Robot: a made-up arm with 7 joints. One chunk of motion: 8 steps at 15 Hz.
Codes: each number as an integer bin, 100 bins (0 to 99) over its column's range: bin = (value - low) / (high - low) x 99, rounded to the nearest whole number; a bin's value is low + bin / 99 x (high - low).
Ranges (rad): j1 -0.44..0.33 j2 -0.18..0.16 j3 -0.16..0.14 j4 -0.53..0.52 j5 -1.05..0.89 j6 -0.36..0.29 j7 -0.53..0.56
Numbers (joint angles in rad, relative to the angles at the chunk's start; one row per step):
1: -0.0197 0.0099 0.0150 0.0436 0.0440 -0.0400 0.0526
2: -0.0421 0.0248 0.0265 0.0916 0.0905 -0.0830 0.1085
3: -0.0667 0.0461 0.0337 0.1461 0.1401 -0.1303 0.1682
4: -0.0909 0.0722 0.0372 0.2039 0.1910 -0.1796 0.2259
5: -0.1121 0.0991 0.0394 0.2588 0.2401 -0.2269 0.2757
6: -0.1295 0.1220 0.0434 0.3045 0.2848 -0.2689 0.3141
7: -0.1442 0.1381 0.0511 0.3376 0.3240 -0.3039 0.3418
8: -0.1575 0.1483 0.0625 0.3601 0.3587 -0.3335 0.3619
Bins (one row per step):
1: 54 55 58 54 56 49 53
2: 51 60 62 59 58 42 58
3: 48 66 64 64 61 35 63
4: 45 73 65 69 63 27 69
5: 42 81 66 74 66 20 73
6: 40 88 67 79 68 14 77
7: 38 93 70 82 70 9 79
8: 36 96 73 84 72 4 81

